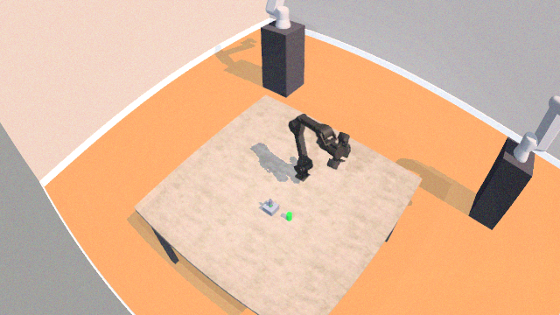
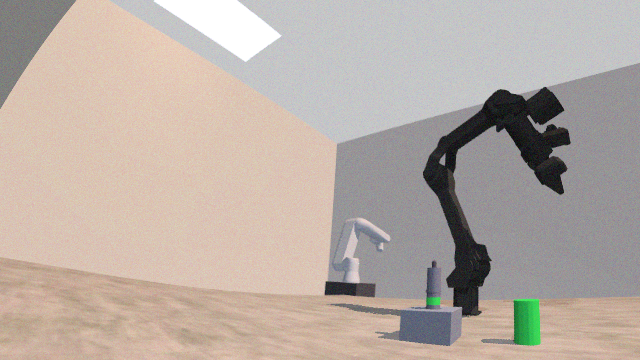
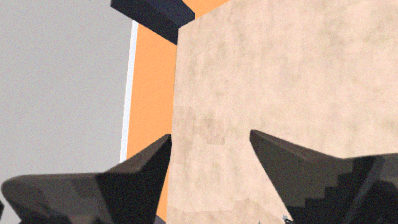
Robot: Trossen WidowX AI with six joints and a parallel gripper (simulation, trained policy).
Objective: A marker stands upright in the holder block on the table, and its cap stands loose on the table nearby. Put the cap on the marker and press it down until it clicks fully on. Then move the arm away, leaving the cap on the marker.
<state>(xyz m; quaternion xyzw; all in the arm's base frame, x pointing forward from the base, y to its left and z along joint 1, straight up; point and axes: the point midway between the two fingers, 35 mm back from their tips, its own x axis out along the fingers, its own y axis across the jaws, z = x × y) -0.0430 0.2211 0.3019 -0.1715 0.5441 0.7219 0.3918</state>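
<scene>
My gripper tip is 350 mm short of the green cap, 110 mm to the left of it and 250 mm above it. Round my gripper tip: grey marker 360 mm ahead, 220 mm to the right, 200 mm below; grey holder block 360 mm ahead, 220 mm to the right, 260 mm below.
</scene>
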